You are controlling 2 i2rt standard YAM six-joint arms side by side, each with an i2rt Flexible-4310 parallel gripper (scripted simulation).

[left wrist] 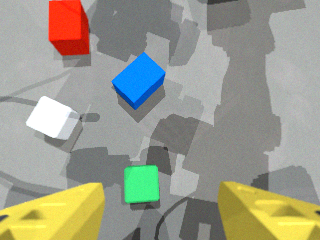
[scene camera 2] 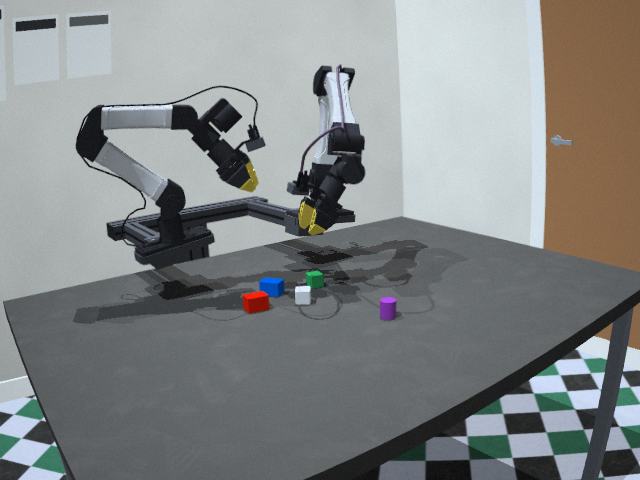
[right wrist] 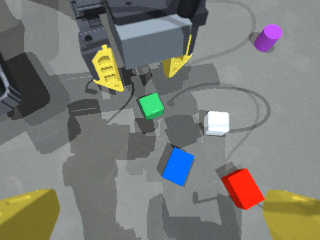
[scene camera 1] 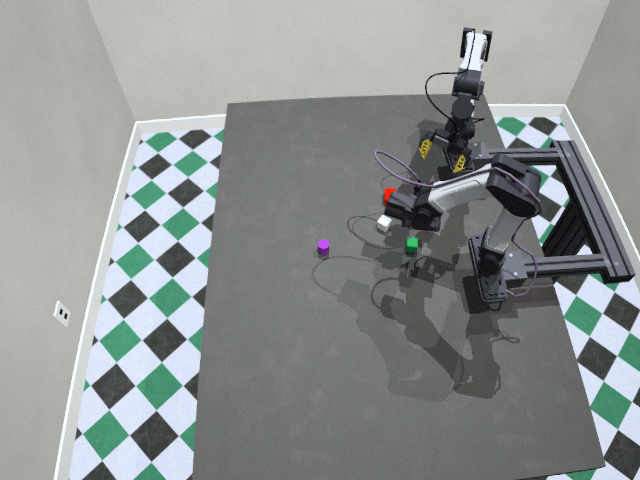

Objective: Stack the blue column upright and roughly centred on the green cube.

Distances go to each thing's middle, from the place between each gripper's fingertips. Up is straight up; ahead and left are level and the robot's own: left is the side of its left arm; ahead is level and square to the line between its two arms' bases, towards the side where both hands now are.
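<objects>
Blue column [left wrist: 136, 83]: 110 mm to the right of my left hand [scene camera 2: 306, 231], 10 mm behind it, 130 mm below it. Also from my left hand: white cube [left wrist: 50, 117] 90 mm ahead, 80 mm to the right, 130 mm below; green cube [left wrist: 141, 182] 10 mm ahead, 10 mm to the left, 130 mm below; red block [right wrist: 243, 190] 60 mm ahead, 190 mm to the right, 130 mm below.
Blue column: my right hand [scene camera 2: 255, 187] 5 cm short of it, 1 cm to the right of it, 25 cm above it. From my right hand: white cube 15 cm ahead, 3 cm to the left, 25 cm below; green cube 7 cm ahead, 12 cm to the left, 25 cm below; red block 12 cm ahead, 8 cm to the right, 25 cm below.
</objects>
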